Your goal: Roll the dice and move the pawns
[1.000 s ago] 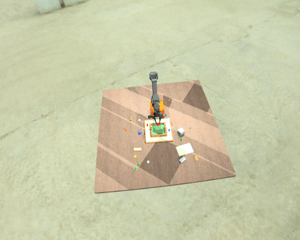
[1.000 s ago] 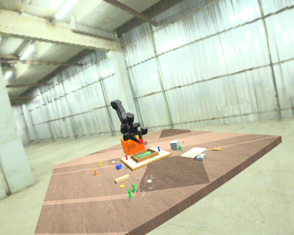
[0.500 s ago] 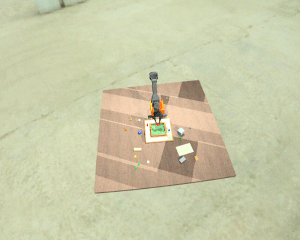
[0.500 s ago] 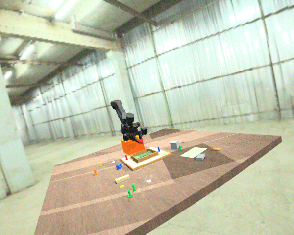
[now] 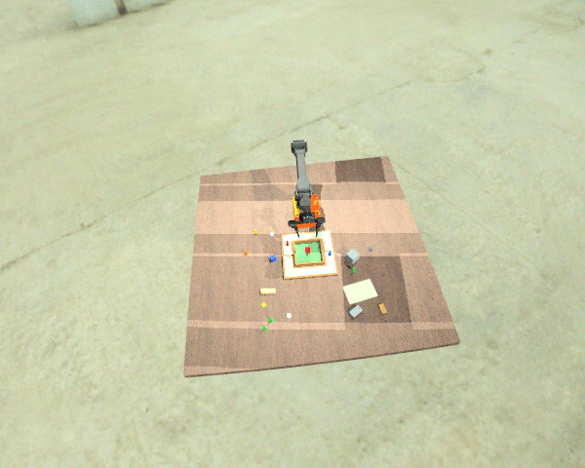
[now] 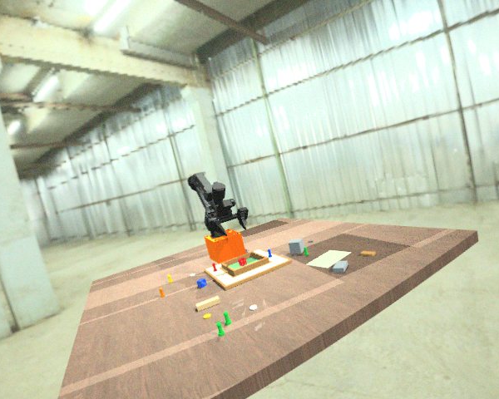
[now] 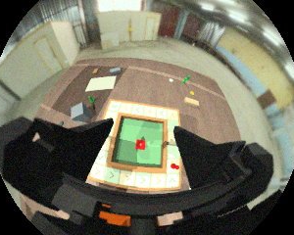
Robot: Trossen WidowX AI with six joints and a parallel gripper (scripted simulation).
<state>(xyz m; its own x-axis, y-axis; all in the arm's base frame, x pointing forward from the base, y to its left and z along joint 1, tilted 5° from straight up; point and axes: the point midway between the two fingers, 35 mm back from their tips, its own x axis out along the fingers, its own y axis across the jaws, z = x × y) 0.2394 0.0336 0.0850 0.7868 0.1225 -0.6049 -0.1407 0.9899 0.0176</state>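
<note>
Right now the red pawn is 6 cm behind my gripper tip, 12 cm to the right of it and 13 cm below it. From my gripper tip the other things lie so: blue pawn: 12 cm to the left, 13 cm below; then wooden block: 23 cm ahead, 20 cm to the right, 15 cm below; then grey cube: 2 cm ahead, 24 cm to the left, 13 cm below.
</note>
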